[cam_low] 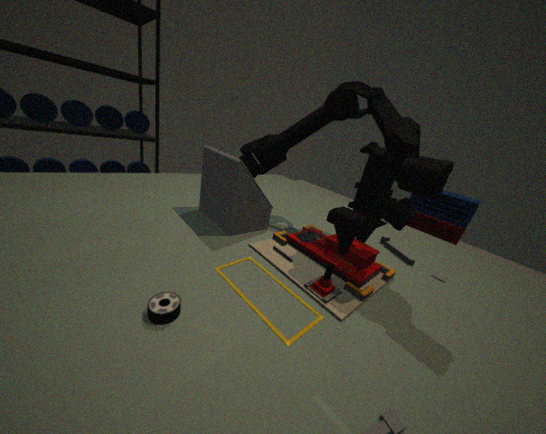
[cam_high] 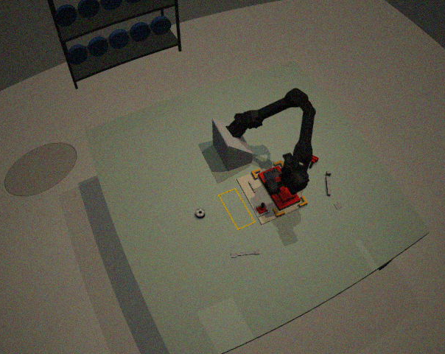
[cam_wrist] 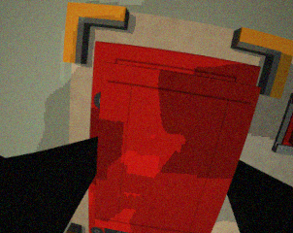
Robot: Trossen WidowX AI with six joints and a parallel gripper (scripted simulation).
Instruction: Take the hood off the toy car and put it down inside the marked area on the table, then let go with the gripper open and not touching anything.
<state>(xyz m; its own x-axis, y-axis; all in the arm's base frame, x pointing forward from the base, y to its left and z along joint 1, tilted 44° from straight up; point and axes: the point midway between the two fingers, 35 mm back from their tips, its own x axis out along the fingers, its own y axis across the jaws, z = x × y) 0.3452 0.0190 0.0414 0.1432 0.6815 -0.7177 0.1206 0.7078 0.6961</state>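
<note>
Now: gripper tip 4 cm past the beige base plate, 2 cm to the left of it and 3 cm above it. From my gripper tip the other things lie so: red hood 1 cm above; then white wheel 12 cm behind, 35 cm to the right, 4 cm below; then grey wrench 14 cm ahead, 29 cm to the right, 4 cm below.
</note>
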